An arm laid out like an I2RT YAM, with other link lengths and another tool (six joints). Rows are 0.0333 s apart.
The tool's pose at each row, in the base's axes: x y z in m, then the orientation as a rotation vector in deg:
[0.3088, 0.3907, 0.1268, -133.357, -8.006, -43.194]
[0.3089, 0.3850, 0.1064, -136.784, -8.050, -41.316]
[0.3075, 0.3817, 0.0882, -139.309, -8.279, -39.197]
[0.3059, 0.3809, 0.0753, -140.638, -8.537, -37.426]
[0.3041, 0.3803, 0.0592, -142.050, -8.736, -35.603]
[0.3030, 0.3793, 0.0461, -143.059, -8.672, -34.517]
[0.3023, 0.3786, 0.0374, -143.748, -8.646, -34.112]
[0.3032, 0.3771, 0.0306, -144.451, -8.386, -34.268]
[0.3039, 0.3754, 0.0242, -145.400, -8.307, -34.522]
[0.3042, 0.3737, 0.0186, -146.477, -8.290, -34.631]
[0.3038, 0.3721, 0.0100, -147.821, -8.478, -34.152]
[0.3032, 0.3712, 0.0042, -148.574, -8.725, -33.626]
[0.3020, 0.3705, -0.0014, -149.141, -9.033, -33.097]
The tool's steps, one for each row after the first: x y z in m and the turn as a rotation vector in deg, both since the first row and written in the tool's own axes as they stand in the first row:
[-0.0106, 0.0161, 0.0087, -2.706, -2.155, -0.026]
[-0.0215, 0.0287, 0.0169, -4.517, -4.256, 0.036]
[-0.0299, 0.0362, 0.0234, -5.314, -5.824, 0.172]
[-0.0403, 0.0454, 0.0319, -6.210, -7.422, 0.340]
[-0.0483, 0.0534, 0.0386, -6.945, -8.360, 0.527]
[-0.0537, 0.0587, 0.0431, -7.516, -8.779, 0.536]
[-0.0565, 0.0640, 0.0467, -8.255, -8.767, 0.527]
[-0.0593, 0.0692, 0.0498, -9.214, -8.792, 0.316]
[-0.0620, 0.0738, 0.0522, -10.253, -8.956, 0.081]
[-0.0669, 0.0798, 0.0562, -11.391, -9.613, -0.166]
[-0.0706, 0.0837, 0.0588, -11.956, -10.183, -0.323]
[-0.0746, 0.0871, 0.0612, -12.337, -10.728, -0.483]

